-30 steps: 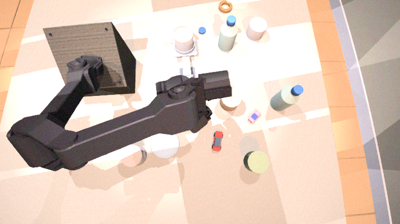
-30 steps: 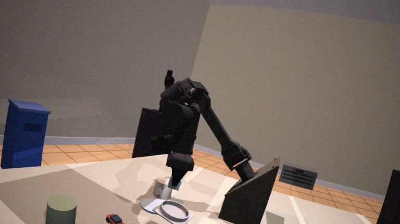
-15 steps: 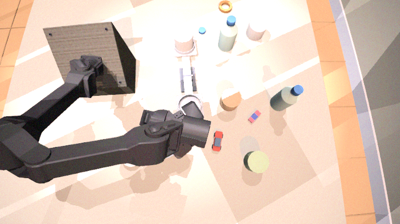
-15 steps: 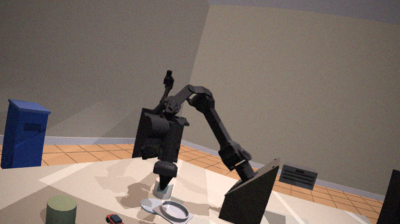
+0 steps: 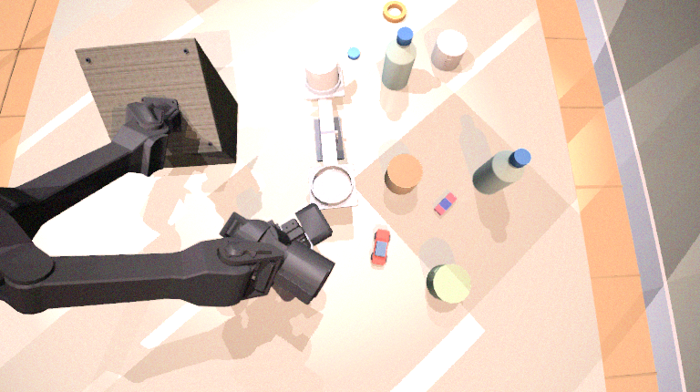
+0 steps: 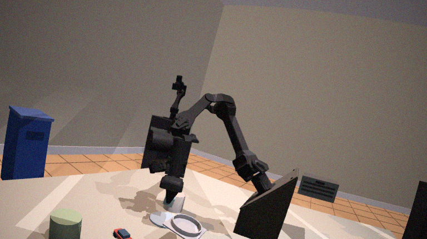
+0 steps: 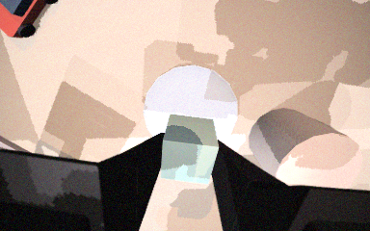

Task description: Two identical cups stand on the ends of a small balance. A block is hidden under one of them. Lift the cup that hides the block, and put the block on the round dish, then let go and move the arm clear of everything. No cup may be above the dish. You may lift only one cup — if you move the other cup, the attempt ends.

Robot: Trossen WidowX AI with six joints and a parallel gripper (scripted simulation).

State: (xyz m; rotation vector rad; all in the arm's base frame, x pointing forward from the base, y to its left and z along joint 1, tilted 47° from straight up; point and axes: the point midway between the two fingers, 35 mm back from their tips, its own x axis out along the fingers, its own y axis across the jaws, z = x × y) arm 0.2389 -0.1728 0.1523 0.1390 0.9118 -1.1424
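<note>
Now: gripper tip 7 cm above the round dish. From my gripper tip the other things lie so: teal block right at my gripper tip; then red toy car 18 cm ahead, 6 cm below, 2 cm to the left; then small balance 25 cm to the left, 7 cm ahead, 5 cm below.
</note>
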